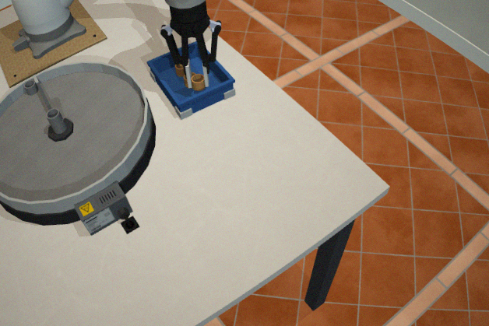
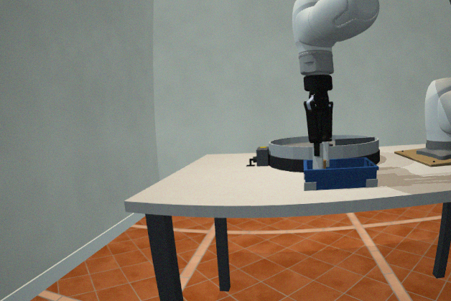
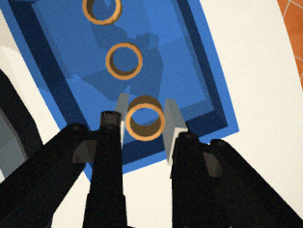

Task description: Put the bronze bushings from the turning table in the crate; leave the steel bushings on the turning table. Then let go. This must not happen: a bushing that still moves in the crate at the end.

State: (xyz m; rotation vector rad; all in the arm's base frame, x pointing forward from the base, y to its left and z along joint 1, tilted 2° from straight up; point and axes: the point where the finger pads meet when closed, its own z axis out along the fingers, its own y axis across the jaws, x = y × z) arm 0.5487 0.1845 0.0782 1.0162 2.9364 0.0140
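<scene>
Now: the crate 5 cm behind my hand, 1 cm to the left of it and 5 cm below it.
</scene>
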